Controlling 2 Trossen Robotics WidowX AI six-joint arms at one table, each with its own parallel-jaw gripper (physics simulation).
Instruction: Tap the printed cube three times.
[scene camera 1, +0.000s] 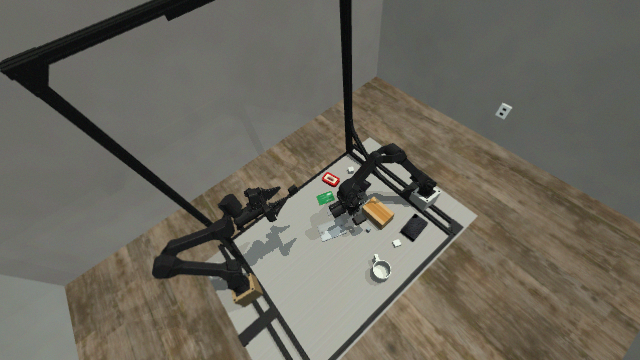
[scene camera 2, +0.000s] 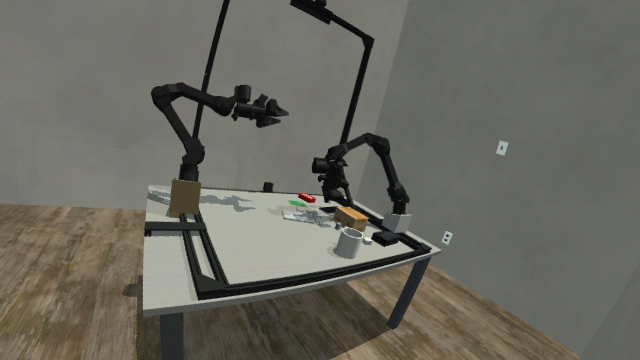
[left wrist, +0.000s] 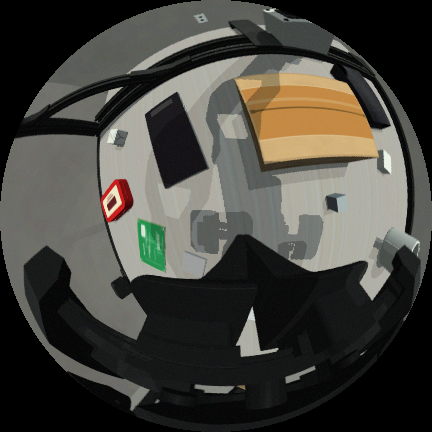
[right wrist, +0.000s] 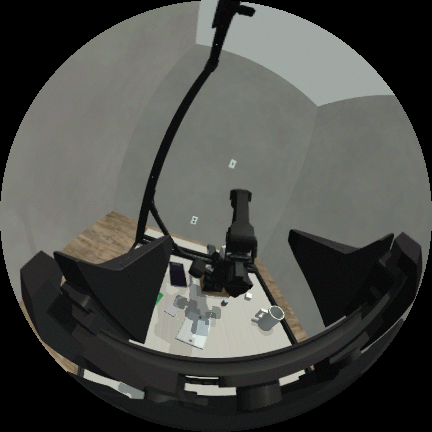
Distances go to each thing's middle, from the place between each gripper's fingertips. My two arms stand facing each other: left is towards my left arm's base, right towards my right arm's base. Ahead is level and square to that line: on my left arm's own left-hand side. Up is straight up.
Now: the black tablet (left wrist: 178, 154) 410 mm below my right hand, 390 mm to the left of it and 60 mm behind it.
Now: left hand 120 mm past the black tablet, 110 mm to the right of it and 80 mm above it.
